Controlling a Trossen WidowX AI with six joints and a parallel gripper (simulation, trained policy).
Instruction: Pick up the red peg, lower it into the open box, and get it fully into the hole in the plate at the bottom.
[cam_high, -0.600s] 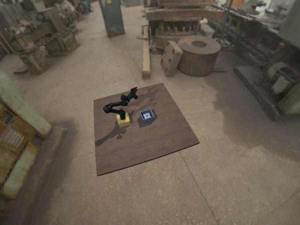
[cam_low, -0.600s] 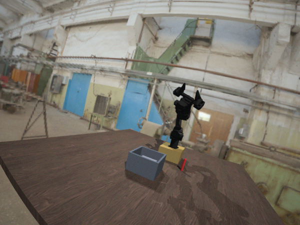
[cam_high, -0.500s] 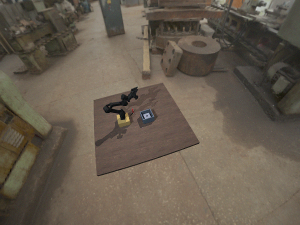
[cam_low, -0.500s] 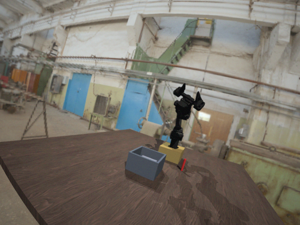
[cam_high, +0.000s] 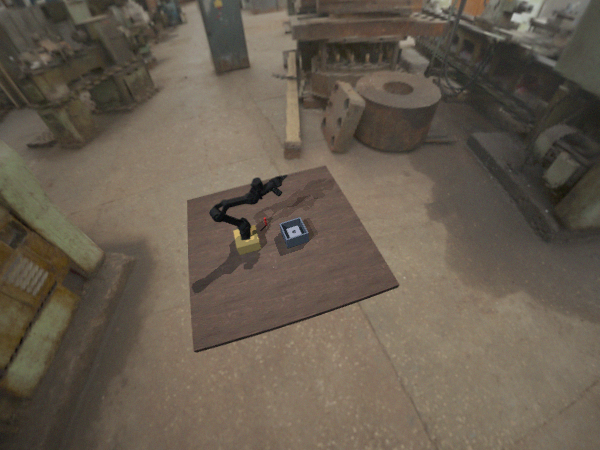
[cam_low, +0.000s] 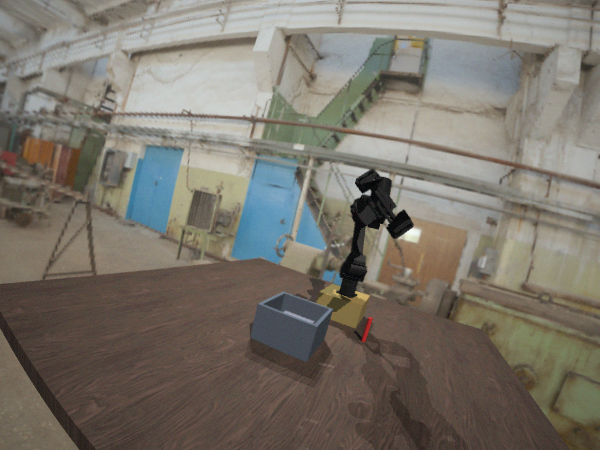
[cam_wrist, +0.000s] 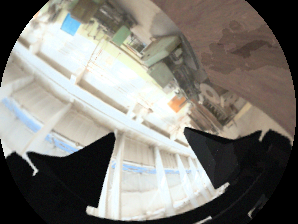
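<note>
Now: the red peg 390 mm below my gripper tip, 190 mm behind it and 10 mm to the right of it. Also, from my gripper tip: pale plate: 390 mm below, 160 mm to the right; grey box: 410 mm below, 160 mm to the right.
</note>
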